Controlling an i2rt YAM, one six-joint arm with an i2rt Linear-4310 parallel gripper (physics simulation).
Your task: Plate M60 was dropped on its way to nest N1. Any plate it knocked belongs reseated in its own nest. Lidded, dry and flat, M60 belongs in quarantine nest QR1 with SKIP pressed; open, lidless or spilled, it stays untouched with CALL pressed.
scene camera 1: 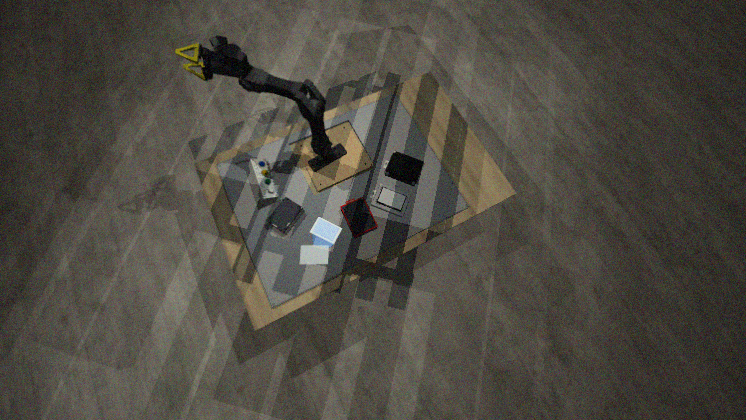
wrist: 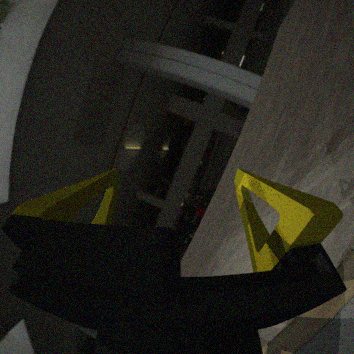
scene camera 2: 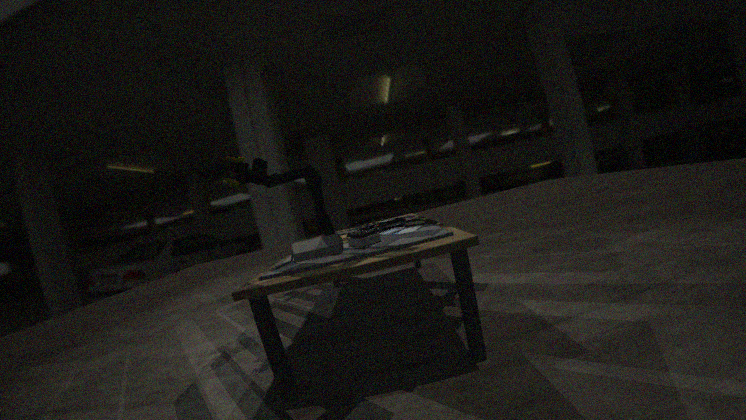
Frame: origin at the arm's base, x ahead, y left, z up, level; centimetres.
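Seen in the pictures: gripper, between the fingertips: (scene camera 1: 179, 59) (wrist: 176, 174) (scene camera 2: 224, 167); arm's base, origin of its link: (scene camera 1: 327, 157).
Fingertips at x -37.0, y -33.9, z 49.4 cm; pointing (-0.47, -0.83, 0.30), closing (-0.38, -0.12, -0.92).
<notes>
Pixels of each thing's middle, then the offset from my fingertips to it. "pt": a spot on its surface instead. Level surfaces: height alone.
- dark plate-like block, a spot on its surface: (scene camera 2: 364, 238) pt dx +54.2, dy -6.6, dz -45.9 cm
- button box, middle of its body: (scene camera 2: 317, 246) (scene camera 1: 263, 180) dx +32.9, dy +0.4, dz -45.2 cm
- red-rimmed dark rectangle, a spot on its surface: (scene camera 1: 358, 216) pt dx +73.3, dy +28.9, dz -45.4 cm
- black block, middle of its body: (scene camera 1: 404, 168) (scene camera 2: 370, 222) dx +64.5, dy +62.6, dz -46.2 cm
- nest, a spot on its surface: (scene camera 1: 391, 198) pt dx +74.4, dy +47.4, dz -45.8 cm
- white-blue rectangle, a spot on its surface: (scene camera 1: 326, 230) pt dx +70.0, dy +13.0, dz -48.2 cm
- pale rectangle, a spot on its surface: (scene camera 1: 314, 254) pt dx +76.6, dy +2.6, dz -48.6 cm
- grey mat, height of its surface: dz -49.4 cm
- wooden table, height of its surface: dz -50.7 cm
My gripper (scene camera 1: 180, 58) (scene camera 2: 228, 171) (wrist: 176, 174) is open and empty, high up beyond the table's left edge, far from every plate. A dark plate-like block (scene camera 1: 286, 215) (scene camera 2: 364, 238) sits near the button box (scene camera 1: 263, 182) (scene camera 2: 315, 246), which has blue, yellow, green and white buttons. A red-rimmed dark rectangle (scene camera 1: 358, 216) lies at the middle front. A black block (scene camera 1: 404, 167) and a pale-topped plate or nest (scene camera 1: 391, 198) are on the right. A white-blue rectangle (scene camera 1: 326, 230) and a pale rectangle (scene camera 1: 314, 254) lie near the front. No labels are readable; I cannot tell which is M60, or its lid state.
The arm's base stands on a wooden board (scene camera 1: 341, 177) at the back middle. The grey mat (scene camera 1: 281, 292) lies on the wooden table (scene camera 1: 485, 180). Striped shadows cross the table, and scene camera 2's view is very dark.
</notes>
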